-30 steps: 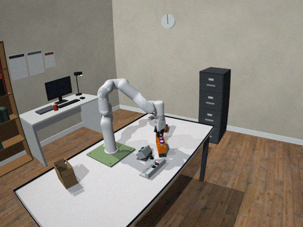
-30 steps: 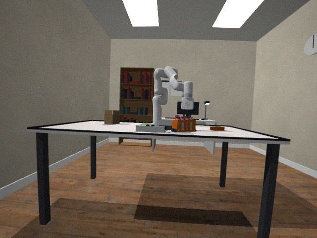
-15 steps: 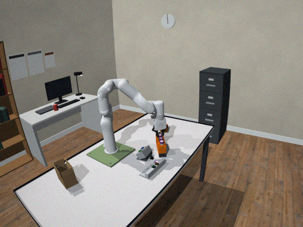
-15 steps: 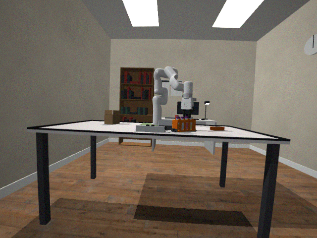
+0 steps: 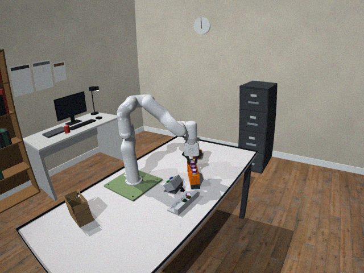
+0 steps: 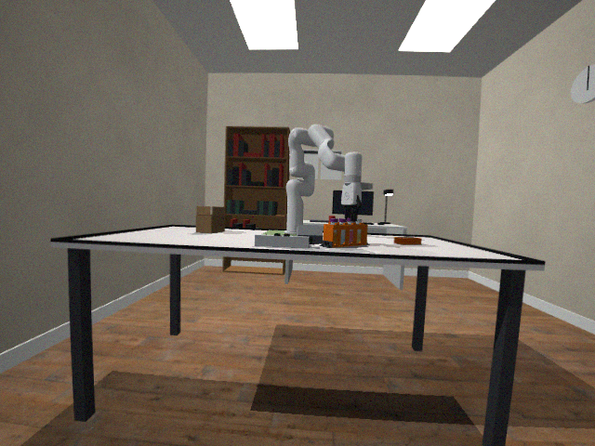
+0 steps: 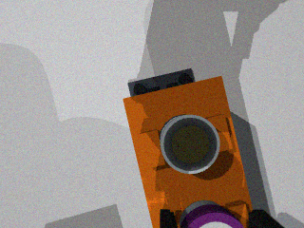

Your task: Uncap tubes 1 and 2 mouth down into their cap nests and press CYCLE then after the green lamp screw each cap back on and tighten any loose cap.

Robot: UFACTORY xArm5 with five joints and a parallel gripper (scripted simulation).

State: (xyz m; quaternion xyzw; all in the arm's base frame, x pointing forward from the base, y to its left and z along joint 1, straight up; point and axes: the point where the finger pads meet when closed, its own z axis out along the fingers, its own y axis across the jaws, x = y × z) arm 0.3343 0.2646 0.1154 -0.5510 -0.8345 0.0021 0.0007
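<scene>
Right now the purple cap marked 2 is 10 mm below my hand. From my hand the other things lie so: grey key housing: 50 mm behind, 190 mm to the right, 80 mm below; then cap 4: 60 mm ahead, 80 mm to the right, 20 mm below; then blue cycle key: 70 mm behind, 170 mm to the right, 60 mm below.
</scene>
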